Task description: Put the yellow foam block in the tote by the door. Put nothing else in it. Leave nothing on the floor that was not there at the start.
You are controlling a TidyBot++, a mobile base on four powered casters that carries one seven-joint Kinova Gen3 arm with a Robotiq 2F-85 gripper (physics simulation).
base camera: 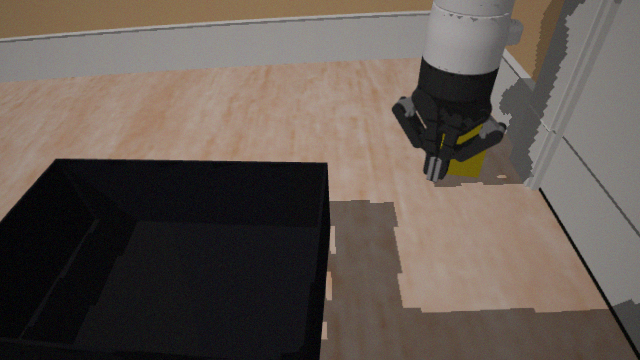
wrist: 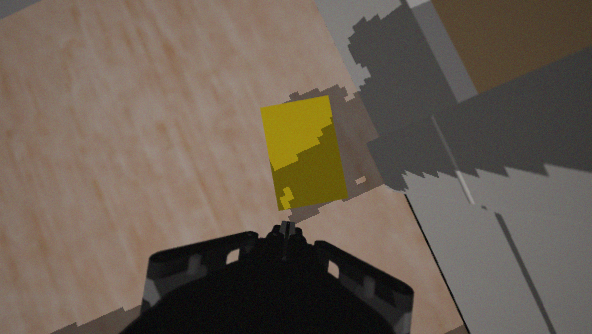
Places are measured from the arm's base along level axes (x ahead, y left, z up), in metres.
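Pixels of known places: gripper, fingertip midpoint: point(base camera: 433, 177) point(wrist: 287, 230).
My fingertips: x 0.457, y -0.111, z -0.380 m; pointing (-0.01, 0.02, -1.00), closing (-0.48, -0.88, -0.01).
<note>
Ahead of a thing's pixels: the offset from my fingertips to its top centre. "*": to the spot under its first point. Level surfaces: height alone.
The yellow foam block @[0.066 m ahead, 0.042 m right, 0.029 m up] point(base camera: 467, 162) point(wrist: 307, 155) sits on the floor near the door. My gripper point(base camera: 433, 170) point(wrist: 287, 230) is shut with its fingertips together and nothing between them. In the base camera view the fingers are in front of the block and hide part of it. In the wrist view the fingertips appear just below the block's near edge, apart from it. The black tote @[* 0.117 m back, 0.131 m left, 0.020 m up] point(base camera: 326, 240) stands at the left in the base camera view, with no object visible in the part of its inside that shows.
The white door @[* 0.068 m back, 0.134 m right, 0.097 m up] point(base camera: 600, 150) point(wrist: 480, 260) and its trim stand to the right of the block. A white baseboard point(base camera: 225, 45) runs along the tan wall point(base camera: 200, 12) at the back. Shadows lie on the wood floor @[0.016 m down] point(base camera: 225, 110) beside the tote and around the block.
</note>
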